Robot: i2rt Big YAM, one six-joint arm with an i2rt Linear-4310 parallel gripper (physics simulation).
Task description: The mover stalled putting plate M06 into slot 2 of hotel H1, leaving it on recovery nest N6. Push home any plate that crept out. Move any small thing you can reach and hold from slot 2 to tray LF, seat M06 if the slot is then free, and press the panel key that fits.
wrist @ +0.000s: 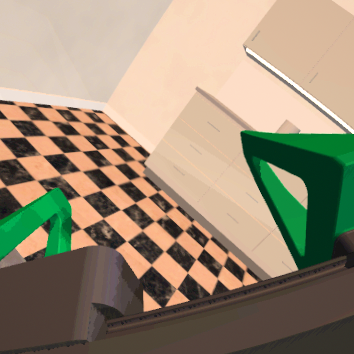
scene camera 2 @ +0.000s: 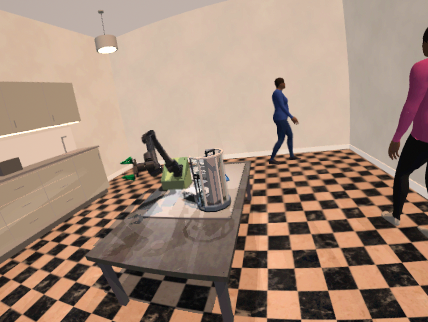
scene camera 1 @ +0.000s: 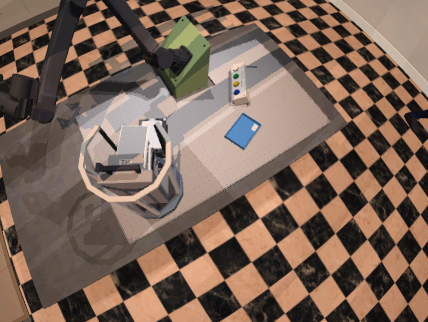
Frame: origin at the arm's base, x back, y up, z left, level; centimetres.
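Seen in the pictures: gripper, fingertip midpoint: (wrist: pixel 149 170) (scene camera 2: pixel 121 170); arm's base, origin of the base link: (scene camera 2: pixel 178 170) (scene camera 1: pixel 181 60).
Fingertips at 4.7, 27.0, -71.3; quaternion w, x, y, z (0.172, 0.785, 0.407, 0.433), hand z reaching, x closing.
Offsets run from my fingertips to a thing's top centre, as dx, dy, dz. "spot": to the spot under its first point. Level surfaces: height alone.
My gripper (scene camera 2: pixel 129 169) (wrist: pixel 149 170) is open, its green fingers wide apart. It hangs beyond the table's edge, away from the hotel. The hotel @(-45.7, -0.8, +32.7) (scene camera 1: pixel 169 150) (scene camera 2: pixel 216 180), a tall round cage on a grey base, stands upright on the pale board. Its slots, its plates and any small thing inside cannot be told apart. A flat light plate-like surface @(spot: -40.5, -8.8, +36.5) (scene camera 1: pixel 133 140) shows within the cage's outline; I cannot tell if it is M06 on its nest. A blue tray @(-44.2, -40.4, +80.5) (scene camera 1: pixel 242 131) with a white label lies on the board. The panel @(-23.0, -33.7, +93.6) (scene camera 1: pixel 239 87) has green, yellow and blue keys.
The arm is mounted on a green wedge-shaped block (scene camera 1: pixel 192 70) (scene camera 2: pixel 176 180) at the table's far edge, near the panel. The pale perforated board @(dy -42.1) (scene camera 1: pixel 295 107) lies on the dark table @(dy -43.4) (scene camera 1: pixel 30 240) (scene camera 2: pixel 165 255). Two people (scene camera 2: pixel 282 117) (scene camera 2: pixel 417 120) stand or walk on the floor away from the table.
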